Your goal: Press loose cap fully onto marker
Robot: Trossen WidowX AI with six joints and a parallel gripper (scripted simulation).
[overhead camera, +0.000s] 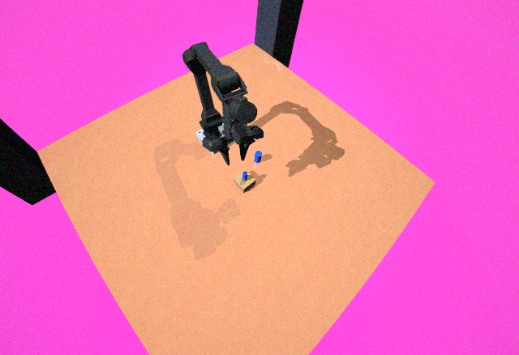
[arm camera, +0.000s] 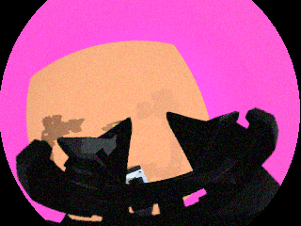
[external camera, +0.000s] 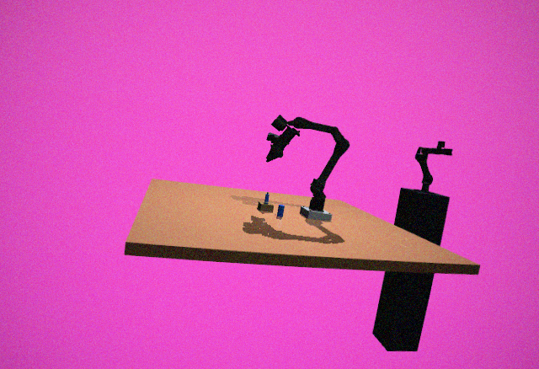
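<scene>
The blue cap lies 220 mm below my gripper tip, 170 mm to the left of it and 70 mm behind it. The rest, counted from my gripper tip: holder block (230 mm below, 60 mm to the left, 20 mm behind).
</scene>
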